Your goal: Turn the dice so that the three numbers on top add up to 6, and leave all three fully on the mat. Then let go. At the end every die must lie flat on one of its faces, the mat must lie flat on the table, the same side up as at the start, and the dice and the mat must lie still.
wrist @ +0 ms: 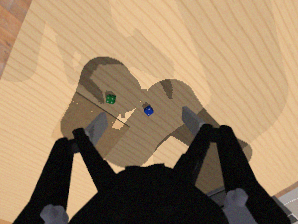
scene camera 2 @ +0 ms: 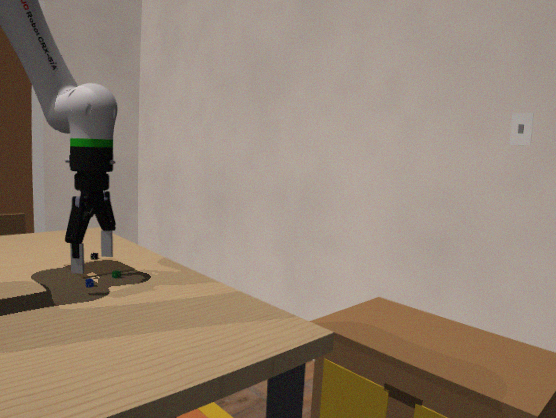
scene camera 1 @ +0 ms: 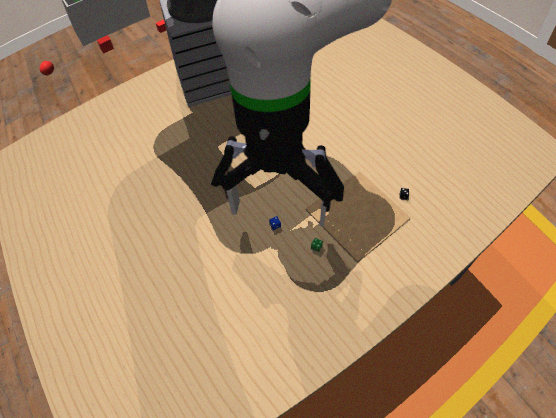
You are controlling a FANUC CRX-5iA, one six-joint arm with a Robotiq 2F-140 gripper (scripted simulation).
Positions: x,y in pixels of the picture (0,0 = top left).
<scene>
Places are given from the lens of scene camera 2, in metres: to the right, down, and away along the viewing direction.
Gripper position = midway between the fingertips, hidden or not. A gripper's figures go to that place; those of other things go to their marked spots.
my gripper (scene camera 2: pixel 93 264): -0.43, 0.13, 0.96
tan mat (scene camera 2: pixel 94 268): -0.48, 0.16, 1.09
</scene>
